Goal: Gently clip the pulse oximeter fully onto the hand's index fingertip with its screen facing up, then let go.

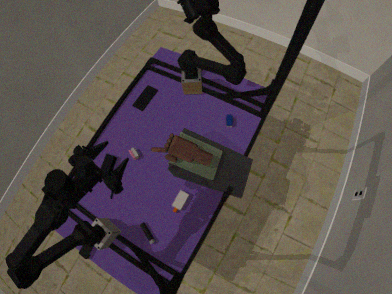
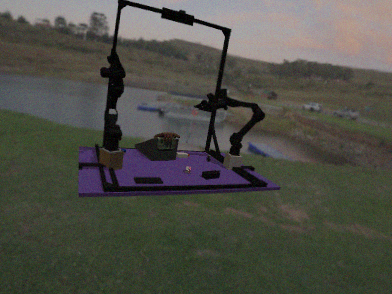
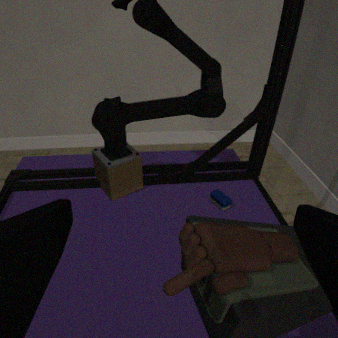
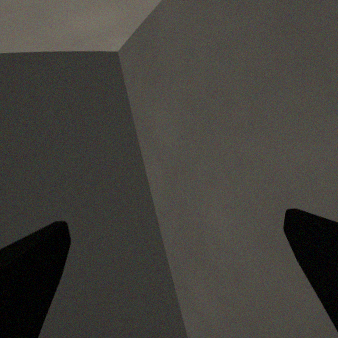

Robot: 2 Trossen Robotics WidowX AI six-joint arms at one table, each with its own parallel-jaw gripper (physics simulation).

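Places are measured from the left arm's base along level axes (x ahead, y left, z up), in millimetres.
Pixels of known places: left gripper, fingertip midpoint: [image 1: 117, 149] [image 2: 196, 107] [image 3: 185, 213]; right gripper, fingertip midpoint: [image 2: 114, 52] [image 4: 177, 226]; left arm's base, origin of the base link: [image 1: 97, 234] [image 2: 234, 154]; right arm's base, origin of the base link: [image 1: 191, 73] [image 2: 111, 149] [image 3: 115, 151].
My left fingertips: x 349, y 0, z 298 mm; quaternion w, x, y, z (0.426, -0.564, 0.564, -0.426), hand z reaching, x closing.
For each thing: its top centre in the pictures, then the offset to it from my left fingertips. "*": a spot on its surface instead.
- green pad, surface spot: [image 3: 280, 282] * dx +126, dy -171, dz -270 mm
- white box with an orange end, middle of its top: [image 1: 179, 202] dx -20, dy -187, dz -375 mm
- dark stick, middle of its top: [image 1: 146, 233] dx -222, dy -155, dz -376 mm
- flat black slab, middle of its top: [image 2: 148, 179] [image 1: 145, 97] dx +307, dy +312, dz -395 mm
- black block, middle of its top: [image 1: 106, 164] [image 2: 211, 172] dx -100, dy +211, dz -368 mm
The brown hand [image 1: 189, 150] [image 2: 167, 135] [image 3: 237, 247] lies on a green pad, index finger [image 1: 159, 149] [image 3: 187, 279] sticking out past the pad's edge. Two small blocks could be the pulse oximeter; I cannot tell which: a white and red one [image 1: 134, 153] [image 2: 188, 169] off the index fingertip, and a blue one with a pale underside [image 1: 229, 120] [image 3: 220, 199] beyond the hand. My left gripper [image 1: 117, 151] [image 2: 196, 106] [image 3: 185, 213] is open and empty, high above the table on the fingertip side. My right gripper [image 4: 177, 226] is open and empty, raised high, facing walls.
A dark wedge [image 1: 237, 172] [image 2: 150, 150] carries the green pad [image 1: 212, 168] [image 3: 280, 282]. A white box with an orange end [image 1: 180, 200], a dark stick [image 1: 148, 233], a flat black slab [image 1: 145, 97] [image 2: 148, 180] and a black block [image 1: 109, 165] [image 2: 211, 174] lie on the purple table.
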